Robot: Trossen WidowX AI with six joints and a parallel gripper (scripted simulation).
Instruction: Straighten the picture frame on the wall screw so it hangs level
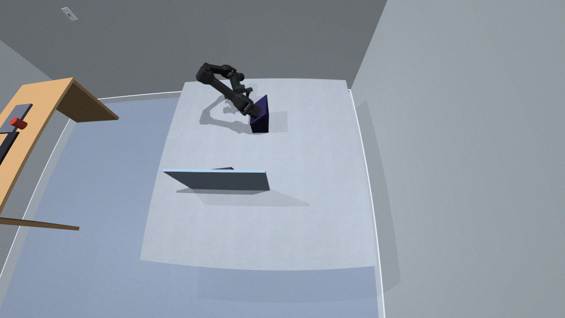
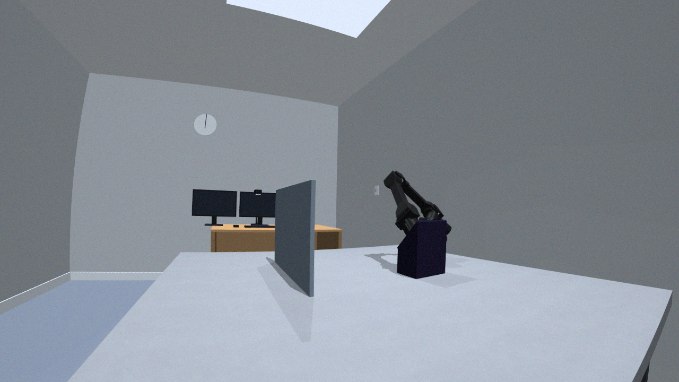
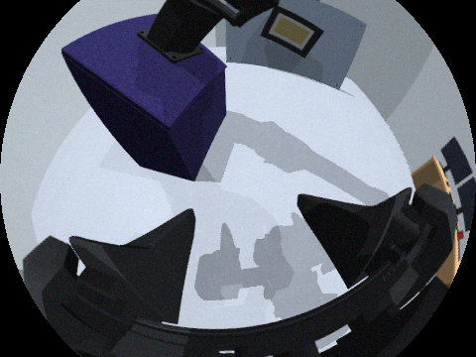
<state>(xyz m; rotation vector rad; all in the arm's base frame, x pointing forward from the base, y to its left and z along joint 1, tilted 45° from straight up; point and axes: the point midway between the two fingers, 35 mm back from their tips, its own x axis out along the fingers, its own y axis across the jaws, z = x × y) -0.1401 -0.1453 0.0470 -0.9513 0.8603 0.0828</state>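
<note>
Now: gripper tip 53 cm short of the picture frame and 10 cm below it. Round my gripper tip: wall panel (54 cm ahead, 1 cm to the right, 9 cm above).
</note>
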